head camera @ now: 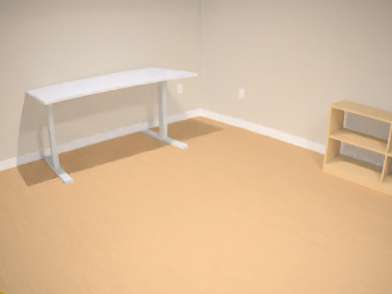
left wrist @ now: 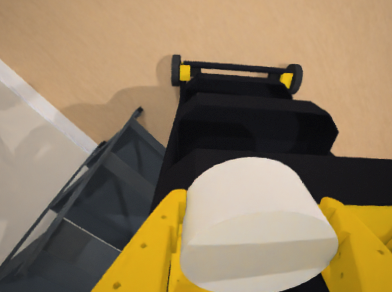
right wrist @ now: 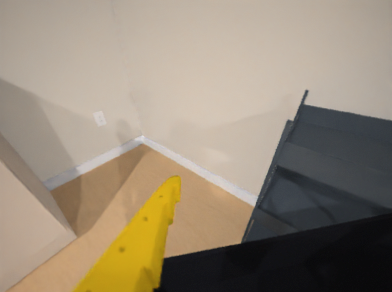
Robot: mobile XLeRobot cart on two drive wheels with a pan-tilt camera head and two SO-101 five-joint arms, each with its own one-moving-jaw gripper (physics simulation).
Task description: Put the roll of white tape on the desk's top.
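Places are measured from the left arm's base along level axes (x ahead, y up, z right), in metres.
Pixels of known places: left end effector, tool point: (left wrist: 186,202); right end effector, tool point: (right wrist: 180,185).
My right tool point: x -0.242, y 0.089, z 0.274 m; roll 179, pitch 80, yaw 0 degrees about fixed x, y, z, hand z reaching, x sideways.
Behind a point stands the place of what it marks.
The white desk (head camera: 112,84) @[x 2.798, y -0.055, z -0.523 m] stands against the wall in the left part of the head view, its long top raised on two grey legs. The roll of white tape (left wrist: 255,225) @[x 0.171, y 0.103, z 0.009 m] is large in the left wrist view, held between the two yellow jaws of my left gripper (left wrist: 256,220), which press on its two sides. My left gripper is shut on the roll, above the robot's black base. My right gripper (right wrist: 175,182) shows one notched yellow jaw in the right wrist view; the moving jaw is out of the picture, so it is fully open. The roll does not show in the head view.
A wooden shelf unit (head camera: 361,181) @[x 2.289, y -0.741, z 1.571 m] stands at the right in the head view. A dark grey cart (left wrist: 112,165) @[x -0.159, y -0.333, z -0.250 m] (right wrist: 332,130) @[x -0.579, y -0.113, z -0.290 m] stands close beside the robot's black base (left wrist: 360,175) @[x 0.068, y -0.054, z 0.215 m]. A pale cabinet (right wrist: 25,225) @[x -0.611, y -0.456, z 0.892 m] is at the left in the right wrist view.
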